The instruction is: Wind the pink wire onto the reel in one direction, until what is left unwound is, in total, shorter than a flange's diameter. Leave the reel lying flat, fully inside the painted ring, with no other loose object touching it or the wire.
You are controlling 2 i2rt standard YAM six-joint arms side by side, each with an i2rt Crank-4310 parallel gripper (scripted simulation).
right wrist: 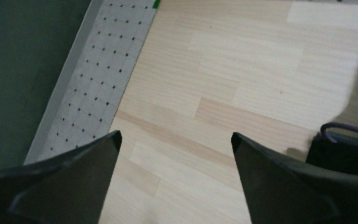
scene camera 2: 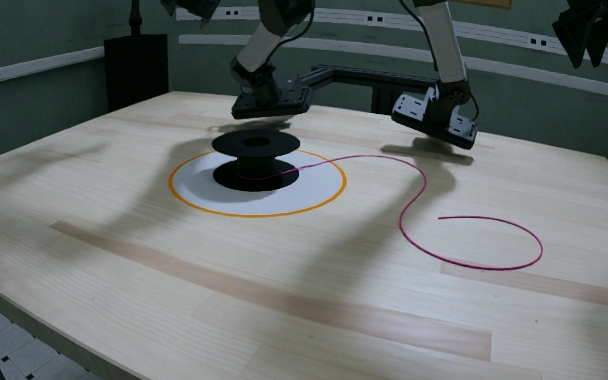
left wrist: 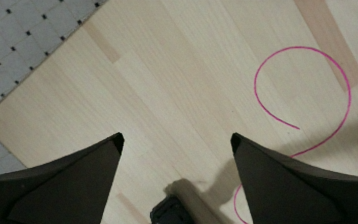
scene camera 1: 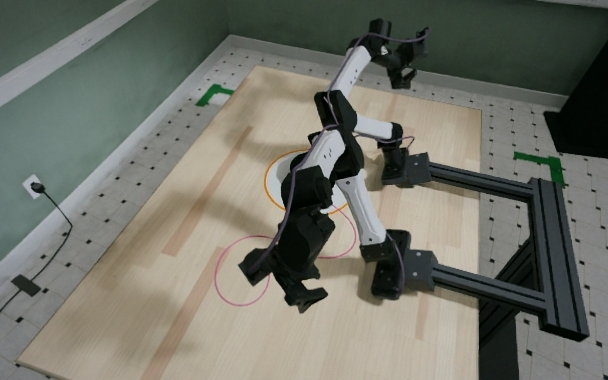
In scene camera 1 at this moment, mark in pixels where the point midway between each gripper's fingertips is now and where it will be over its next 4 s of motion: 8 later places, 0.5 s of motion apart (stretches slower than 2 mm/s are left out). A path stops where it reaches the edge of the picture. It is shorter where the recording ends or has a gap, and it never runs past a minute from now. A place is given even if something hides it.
My left gripper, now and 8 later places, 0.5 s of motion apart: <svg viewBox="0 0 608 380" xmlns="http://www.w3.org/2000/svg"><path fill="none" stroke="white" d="M289 296L282 265L286 218L288 207L286 207L283 208L280 209L277 209L279 254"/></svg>
My right gripper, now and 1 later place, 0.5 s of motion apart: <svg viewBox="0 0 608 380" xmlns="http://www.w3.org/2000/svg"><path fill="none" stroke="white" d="M407 76L393 25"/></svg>
